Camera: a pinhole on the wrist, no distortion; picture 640 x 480 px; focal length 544.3 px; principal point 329.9 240.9 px. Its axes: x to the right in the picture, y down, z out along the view. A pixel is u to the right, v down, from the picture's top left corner.
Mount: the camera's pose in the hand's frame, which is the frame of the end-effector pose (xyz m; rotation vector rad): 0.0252 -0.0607 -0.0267 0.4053 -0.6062 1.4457
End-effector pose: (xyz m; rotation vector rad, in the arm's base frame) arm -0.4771 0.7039 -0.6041 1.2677 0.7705 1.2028
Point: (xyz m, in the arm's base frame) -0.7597 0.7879 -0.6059
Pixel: behind the camera
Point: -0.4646 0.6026 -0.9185
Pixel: outside the picture
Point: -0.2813 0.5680 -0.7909
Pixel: 345 438
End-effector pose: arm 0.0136 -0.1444 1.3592 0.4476 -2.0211 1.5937
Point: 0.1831 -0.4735 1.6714
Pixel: 160 161
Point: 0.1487 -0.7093 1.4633
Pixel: 453 270
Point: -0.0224 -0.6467 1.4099
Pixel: 621 166
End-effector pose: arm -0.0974 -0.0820 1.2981 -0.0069 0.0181 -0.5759
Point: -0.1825 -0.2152 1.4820
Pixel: 444 231
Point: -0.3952 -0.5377 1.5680
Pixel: 112 193
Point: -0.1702 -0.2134 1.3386
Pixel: 171 240
